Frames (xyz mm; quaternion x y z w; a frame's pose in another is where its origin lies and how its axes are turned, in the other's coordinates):
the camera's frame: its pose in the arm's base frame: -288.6 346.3 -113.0 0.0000 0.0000 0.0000 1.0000
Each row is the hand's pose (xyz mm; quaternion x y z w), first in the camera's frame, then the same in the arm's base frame.
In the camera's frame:
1: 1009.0 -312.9 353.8 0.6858 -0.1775 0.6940 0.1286
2: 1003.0 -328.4 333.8 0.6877 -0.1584 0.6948 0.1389
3: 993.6 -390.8 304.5 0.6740 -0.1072 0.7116 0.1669
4: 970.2 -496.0 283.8 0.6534 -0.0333 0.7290 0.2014
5: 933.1 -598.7 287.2 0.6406 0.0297 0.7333 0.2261
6: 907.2 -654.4 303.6 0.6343 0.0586 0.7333 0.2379
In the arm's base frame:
1: 720.4 33.4 240.8 0.6858 -0.1775 0.6940 0.1286
2: 714.4 17.9 220.8 0.6877 -0.1584 0.6948 0.1389
3: 705.0 -44.5 191.5 0.6740 -0.1072 0.7116 0.1669
4: 681.6 -149.7 170.8 0.6534 -0.0333 0.7290 0.2014
5: 644.5 -252.4 174.2 0.6406 0.0297 0.7333 0.2261
6: 618.6 -308.1 190.6 0.6343 0.0586 0.7333 0.2379

